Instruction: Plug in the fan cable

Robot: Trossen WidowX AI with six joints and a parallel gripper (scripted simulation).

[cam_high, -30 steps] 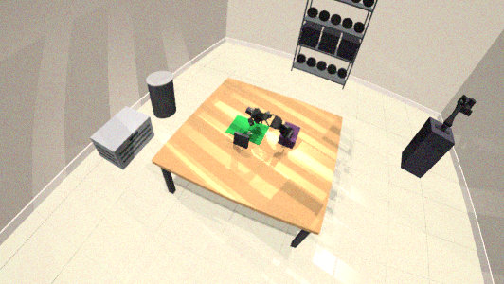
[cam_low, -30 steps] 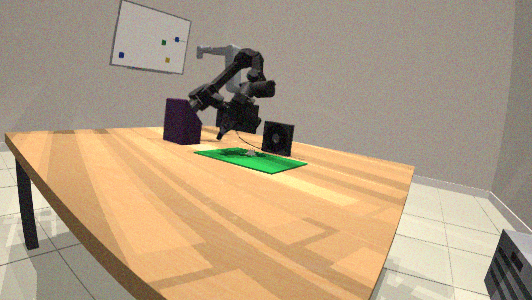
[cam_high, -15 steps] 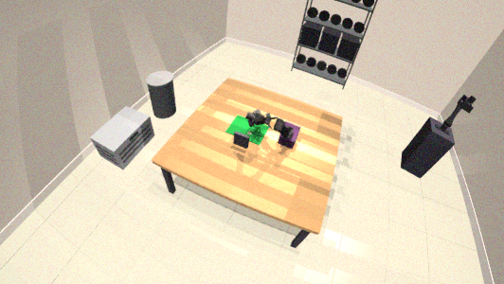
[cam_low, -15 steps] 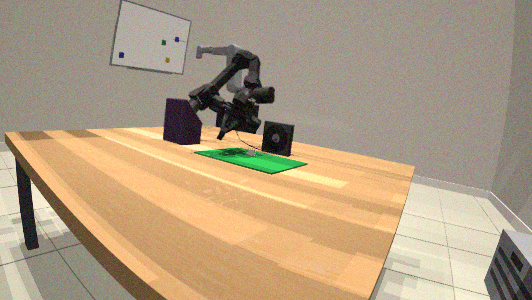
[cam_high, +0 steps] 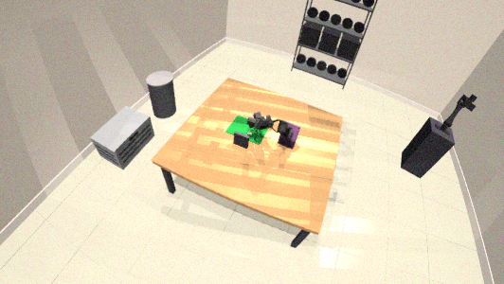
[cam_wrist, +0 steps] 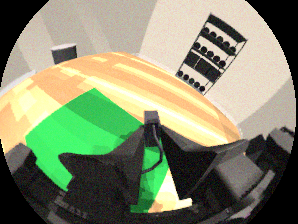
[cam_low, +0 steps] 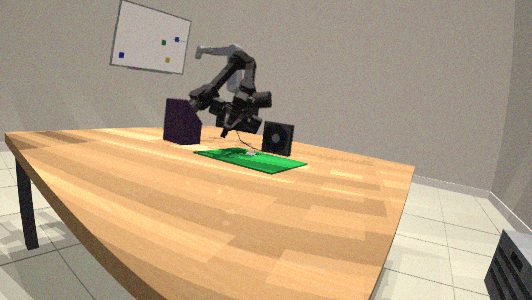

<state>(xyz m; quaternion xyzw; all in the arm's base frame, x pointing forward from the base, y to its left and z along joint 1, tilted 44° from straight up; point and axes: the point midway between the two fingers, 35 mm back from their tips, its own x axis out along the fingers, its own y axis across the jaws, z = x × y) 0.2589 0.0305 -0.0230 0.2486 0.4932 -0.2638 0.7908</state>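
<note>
My gripper tip is 110 mm above the green board, 70 mm to the right of it and 50 mm short of it. The rest, counted from my gripper tip: black square fan (250 mm to the left, 30 mm below); dark fan plug (10 mm below).
</note>
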